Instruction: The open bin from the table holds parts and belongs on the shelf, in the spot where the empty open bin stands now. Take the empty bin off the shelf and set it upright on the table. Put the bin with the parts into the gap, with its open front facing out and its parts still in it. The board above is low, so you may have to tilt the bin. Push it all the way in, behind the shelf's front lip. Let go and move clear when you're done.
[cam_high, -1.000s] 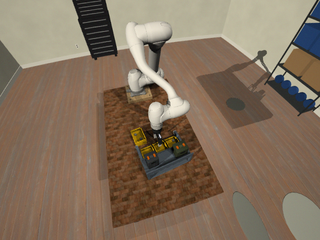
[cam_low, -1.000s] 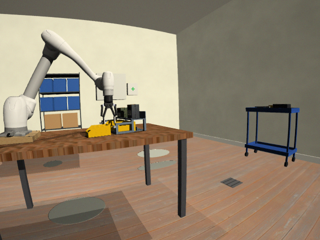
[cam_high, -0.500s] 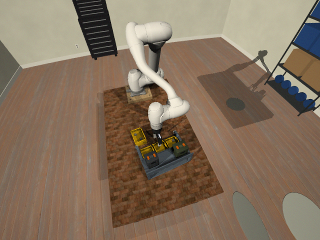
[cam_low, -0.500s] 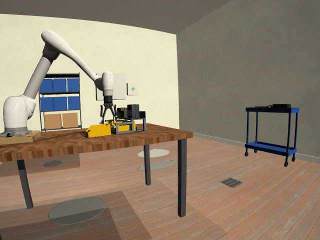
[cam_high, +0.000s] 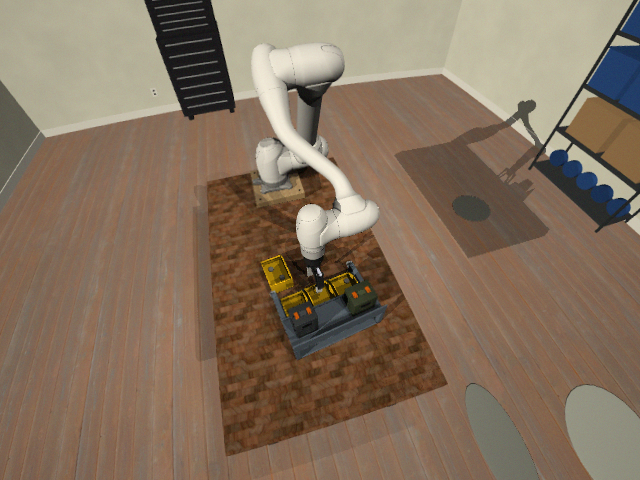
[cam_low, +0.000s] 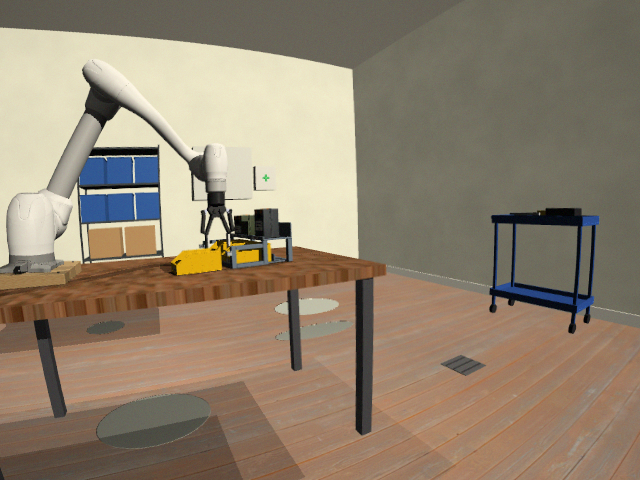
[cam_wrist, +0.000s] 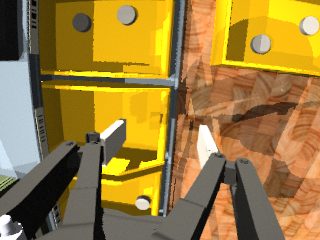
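The shelf lip lies 7 cm below my hand and 1 cm behind it. From my hand the other things lie so: dark box (20 cm ahead, 8 cm to the right, 8 cm above); then board (18 cm ahead, 4 cm to the left, 2 cm above); then green box (15 cm to the left, 15 cm ahead, 7 cm above).
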